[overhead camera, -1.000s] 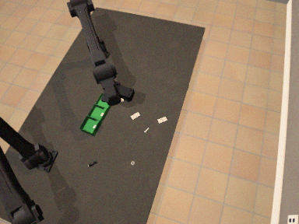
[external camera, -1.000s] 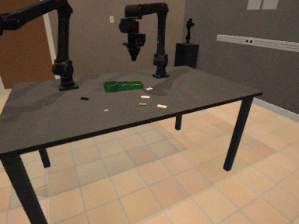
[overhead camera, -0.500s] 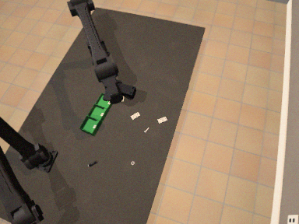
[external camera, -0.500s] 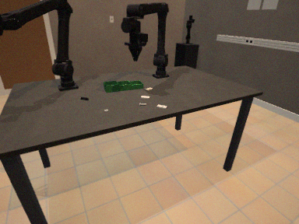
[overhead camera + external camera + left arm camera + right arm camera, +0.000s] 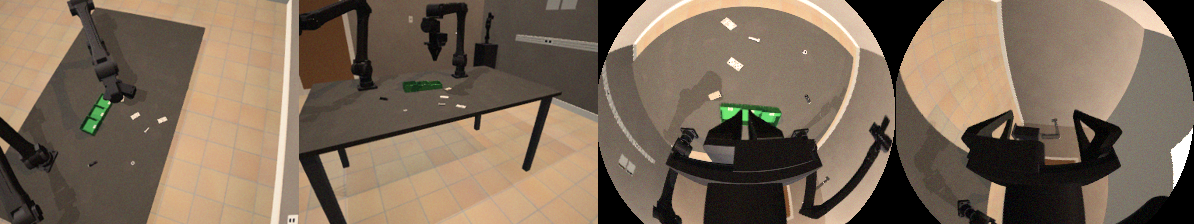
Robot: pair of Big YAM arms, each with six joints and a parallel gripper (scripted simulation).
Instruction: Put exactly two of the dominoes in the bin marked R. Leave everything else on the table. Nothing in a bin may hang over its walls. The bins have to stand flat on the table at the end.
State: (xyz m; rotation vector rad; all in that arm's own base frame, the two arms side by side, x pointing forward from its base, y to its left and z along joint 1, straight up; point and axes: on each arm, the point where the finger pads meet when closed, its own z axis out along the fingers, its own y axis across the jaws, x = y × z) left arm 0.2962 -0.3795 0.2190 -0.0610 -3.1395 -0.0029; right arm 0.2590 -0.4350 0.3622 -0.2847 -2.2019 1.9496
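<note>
The green bin tray is 150 mm behind my left hand, 20 mm to the right of it and 200 mm below it. From my left hand the other things lie so: white ring (140 mm ahead, 220 mm to the right, 210 mm below); then thin white piece (150 mm ahead, 30 mm to the right, 210 mm below); then black piece (60 mm behind, 300 mm to the right, 210 mm below).
</note>
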